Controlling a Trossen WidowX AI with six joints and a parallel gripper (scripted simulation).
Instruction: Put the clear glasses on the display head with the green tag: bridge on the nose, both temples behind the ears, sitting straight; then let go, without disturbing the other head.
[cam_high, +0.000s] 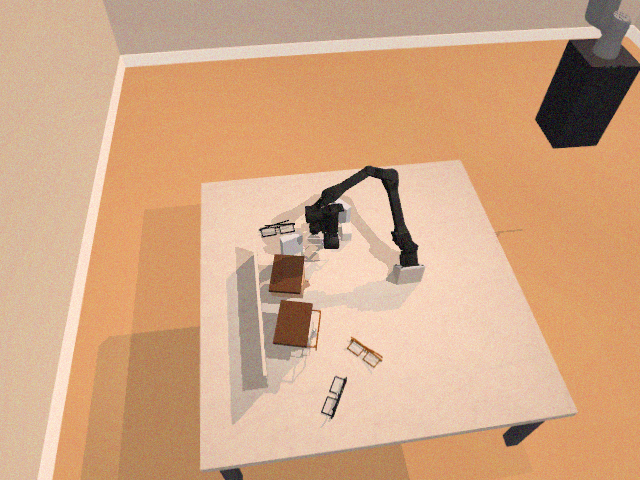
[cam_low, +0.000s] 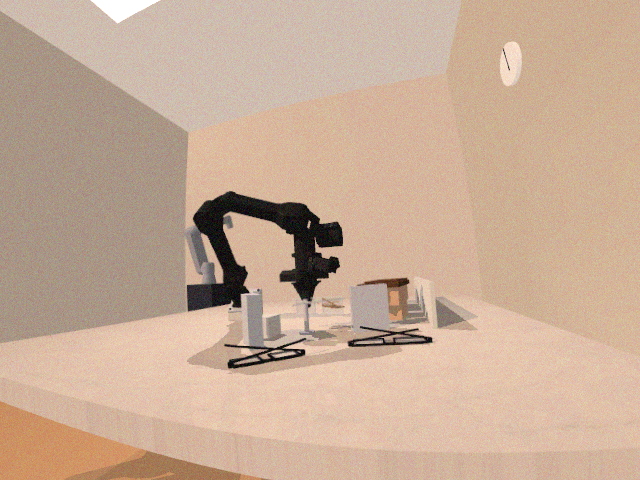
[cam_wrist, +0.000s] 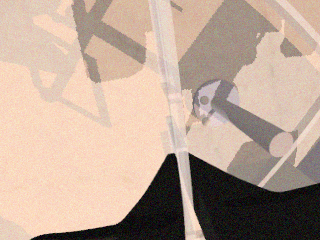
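Right now the thin post is 4 cm to the right of my gripper tip, 4 cm below it and 1 cm ahead of it. Round my gripper tip: long white panel 31 cm ahead, 28 cm to the left.
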